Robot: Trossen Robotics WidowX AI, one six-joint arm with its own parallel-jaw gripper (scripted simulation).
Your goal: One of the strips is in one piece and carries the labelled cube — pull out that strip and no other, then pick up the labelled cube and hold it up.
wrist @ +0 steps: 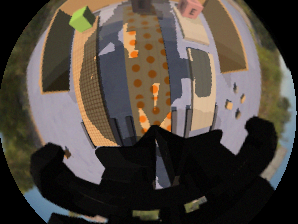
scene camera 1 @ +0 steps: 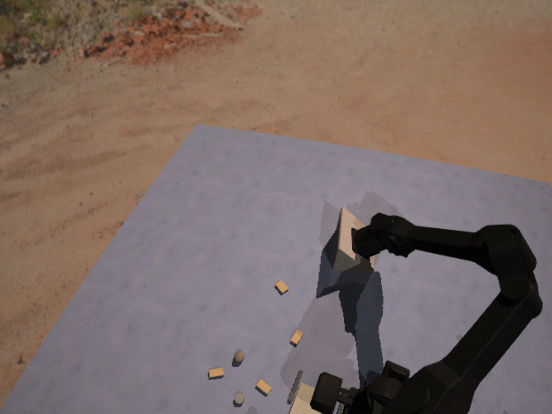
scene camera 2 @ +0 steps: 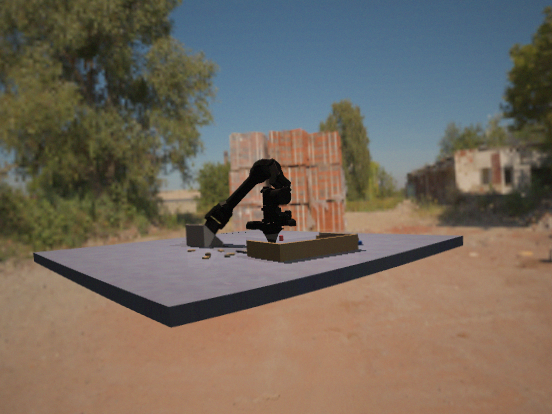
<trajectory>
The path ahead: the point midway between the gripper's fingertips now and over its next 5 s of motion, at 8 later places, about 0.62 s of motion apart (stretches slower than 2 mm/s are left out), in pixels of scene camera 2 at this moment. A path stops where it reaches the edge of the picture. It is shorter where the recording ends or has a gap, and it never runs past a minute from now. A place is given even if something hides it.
My gripper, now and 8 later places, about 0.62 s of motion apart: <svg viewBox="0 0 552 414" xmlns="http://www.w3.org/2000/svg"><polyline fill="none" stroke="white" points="272,247 269,247 265,246 261,246 257,245 254,245 250,244 249,244 250,235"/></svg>
</trajectory>
